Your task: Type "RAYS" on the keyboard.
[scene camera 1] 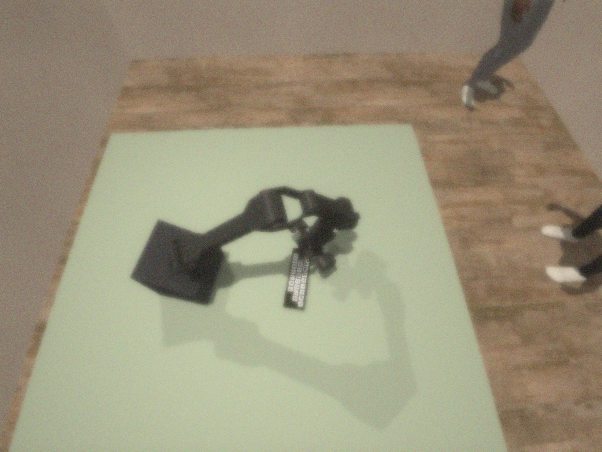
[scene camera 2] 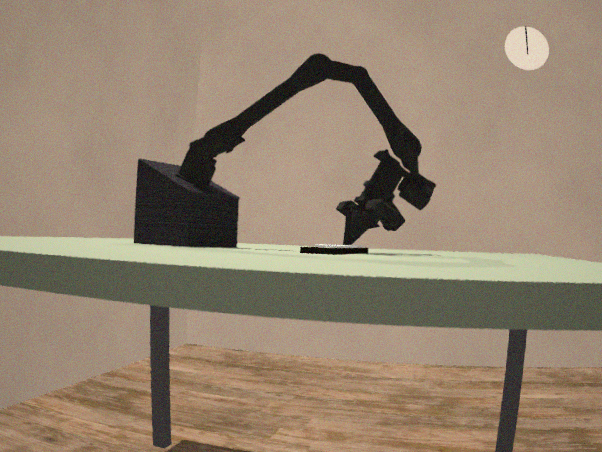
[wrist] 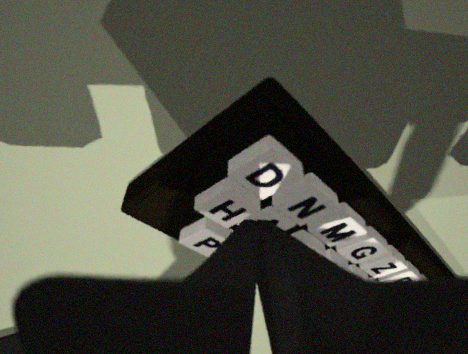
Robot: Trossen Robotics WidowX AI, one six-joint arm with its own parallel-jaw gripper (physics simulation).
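Places are measured from the arm's base along level axes (x right, y ahead, z up), in centimetres.
Pixels of known places: gripper, fingertip midpoint: (scene camera 1: 299, 258) (wrist: 254, 232); arm's base at its link origin: (scene camera 1: 181, 261) (scene camera 2: 191, 180).
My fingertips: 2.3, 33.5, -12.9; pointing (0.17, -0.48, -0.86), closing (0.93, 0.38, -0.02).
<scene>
For each thing: its middle in the pictures, then the offset to it from my fingertips, as dx, dy, dz.
- black keyboard at the middle of its body: (wrist: 349, 271) (scene camera 2: 336, 249) (scene camera 1: 298, 277) +5.8, -1.9, -0.5
- D key at the middle of its body: (wrist: 265, 169) -1.2, +3.0, +0.1
- N key at the middle of its body: (wrist: 305, 201) +0.5, +2.3, +0.1
- M key at the middle of its body: (wrist: 336, 226) +2.2, +1.6, +0.1
- H key at the middle of its body: (wrist: 227, 203) -1.5, +1.1, +0.0
- P key at the middle of its body: (wrist: 208, 237) -1.3, -0.9, +0.1
The black keyboard (scene camera 1: 295, 282) (scene camera 2: 334, 250) (wrist: 270, 100) lies flat on the green table. In the wrist view the D key (wrist: 272, 175), N key (wrist: 306, 206), M key (wrist: 342, 231), H key (wrist: 227, 210) and P key (wrist: 206, 244) show, with G and Z farther right. My gripper (scene camera 2: 346, 242) (wrist: 254, 232) is shut and empty. Its tips point down at the keyboard's top, over the middle row just beside H, and cover most of that key, so its letter is hidden. The tips look to be at key height; whether that key is pressed down I cannot tell. The fingers hide the rest of the keys.
The arm's dark base block (scene camera 1: 177, 262) (scene camera 2: 185, 210) stands on the green table (scene camera 1: 150, 400) (scene camera 2: 280, 290), left of the keyboard. The arm arches over from it. Shadows of the arm fall around the keyboard. A person's legs (scene camera 1: 520, 35) show on the floor beyond the table.
</scene>
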